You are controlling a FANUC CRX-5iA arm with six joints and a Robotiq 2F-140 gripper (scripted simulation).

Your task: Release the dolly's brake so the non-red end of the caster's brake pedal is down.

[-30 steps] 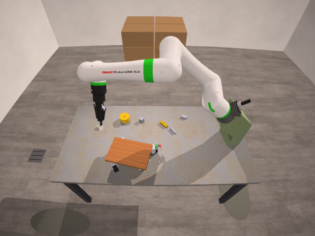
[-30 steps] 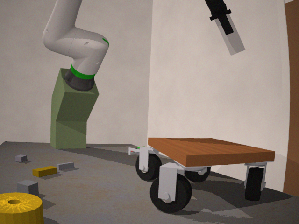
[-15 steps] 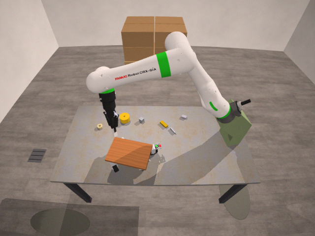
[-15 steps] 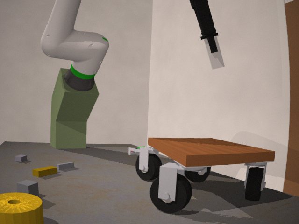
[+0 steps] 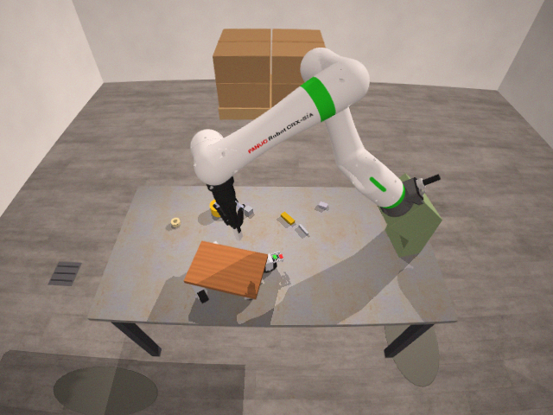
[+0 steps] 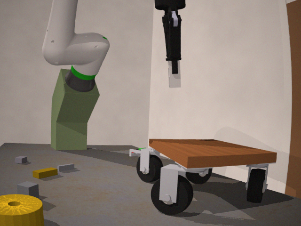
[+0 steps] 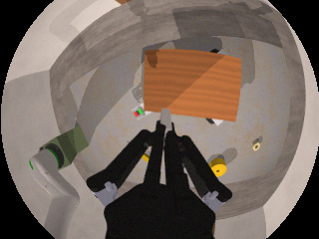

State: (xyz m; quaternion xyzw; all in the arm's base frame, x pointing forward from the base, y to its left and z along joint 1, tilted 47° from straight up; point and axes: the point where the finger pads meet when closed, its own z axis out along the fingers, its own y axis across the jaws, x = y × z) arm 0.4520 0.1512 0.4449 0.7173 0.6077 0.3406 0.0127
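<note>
The brake pedal lies 150 mm behind my hand, 50 mm to the right of it and 210 mm below it. The rest, counted from my hand: grey bar (230 mm behind, 280 mm to the right, 280 mm below); yellow block (130 mm behind, 330 mm to the right, 280 mm below); grey cube (70 mm ahead, 330 mm to the right, 280 mm below).
</note>
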